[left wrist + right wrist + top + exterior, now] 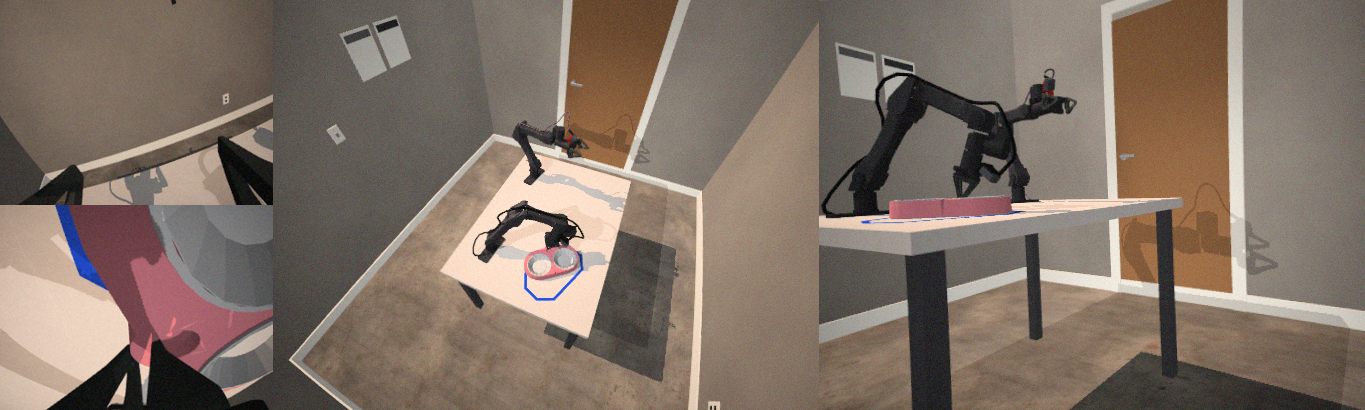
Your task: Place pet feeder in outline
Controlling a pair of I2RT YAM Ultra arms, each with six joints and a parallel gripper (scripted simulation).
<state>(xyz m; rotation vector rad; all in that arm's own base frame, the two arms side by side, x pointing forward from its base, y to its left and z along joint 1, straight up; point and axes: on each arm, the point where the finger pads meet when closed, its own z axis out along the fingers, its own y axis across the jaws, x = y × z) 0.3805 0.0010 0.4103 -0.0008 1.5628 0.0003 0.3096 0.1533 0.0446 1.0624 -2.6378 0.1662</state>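
Right now my right hand is 60 mm to the left of the pet feeder, 50 mm short of it and 20 mm above it. The rest, counted from my right hand: blue taped outline 110 mm to the right, 80 mm ahead, 40 mm below.
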